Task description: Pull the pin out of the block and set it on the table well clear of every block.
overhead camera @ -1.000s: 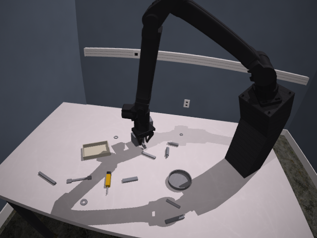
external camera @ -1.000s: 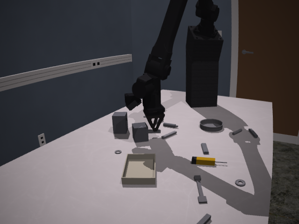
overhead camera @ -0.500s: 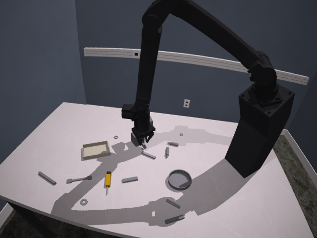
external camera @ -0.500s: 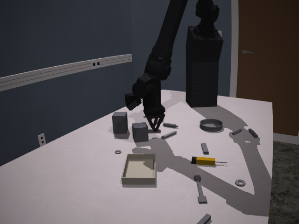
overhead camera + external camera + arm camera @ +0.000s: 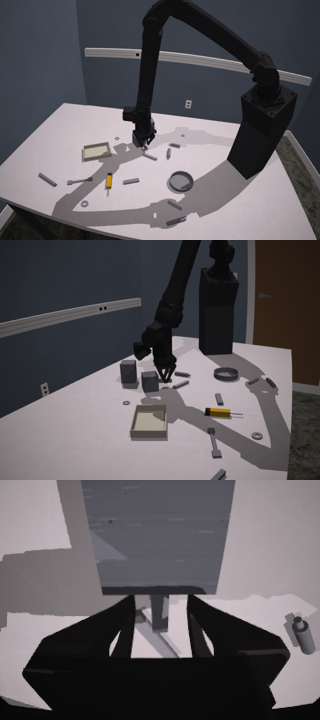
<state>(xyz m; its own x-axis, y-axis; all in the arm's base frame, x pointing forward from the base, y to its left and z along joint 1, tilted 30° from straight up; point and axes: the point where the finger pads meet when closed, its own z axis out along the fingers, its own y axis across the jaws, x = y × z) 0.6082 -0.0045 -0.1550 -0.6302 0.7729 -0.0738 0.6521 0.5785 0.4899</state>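
Now: hand 1 cm short of the grey pin, 1 cm to the left of it and 1 cm above it. Round my hand: taller grey block 1 cm ahead, 15 cm to the right, 1 cm above; then beige tray 23 cm ahead, 9 cm to the left, 3 cm below; then grey bar 4 cm behind, 5 cm to the left, 3 cm below.
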